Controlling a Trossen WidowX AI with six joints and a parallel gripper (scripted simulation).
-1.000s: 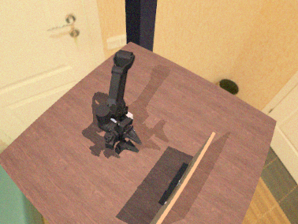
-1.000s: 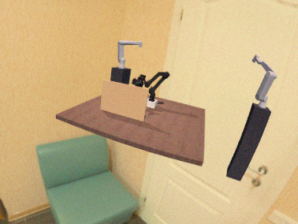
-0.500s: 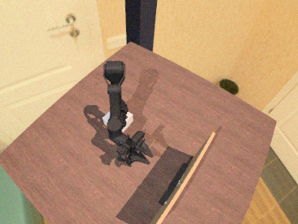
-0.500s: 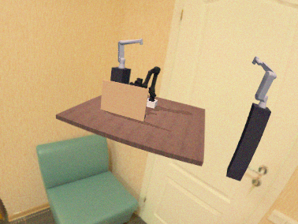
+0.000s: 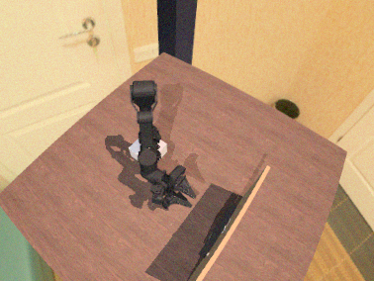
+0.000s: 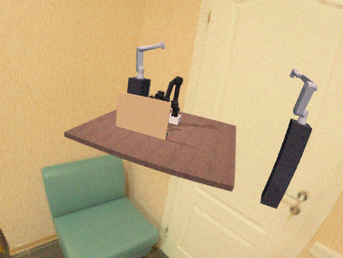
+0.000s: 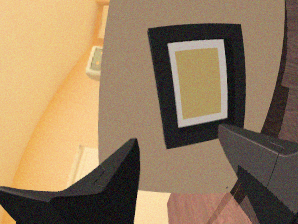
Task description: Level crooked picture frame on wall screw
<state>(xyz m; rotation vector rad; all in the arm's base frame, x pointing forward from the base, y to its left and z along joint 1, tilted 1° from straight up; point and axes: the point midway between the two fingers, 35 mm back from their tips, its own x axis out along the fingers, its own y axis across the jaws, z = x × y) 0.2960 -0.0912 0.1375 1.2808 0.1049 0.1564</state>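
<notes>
Right now my gripper tip is 13 cm short of the picture frame and 5 cm above it. The rest, counted from my gripper tip: wall panel (14 cm ahead, 6 cm below).
</notes>
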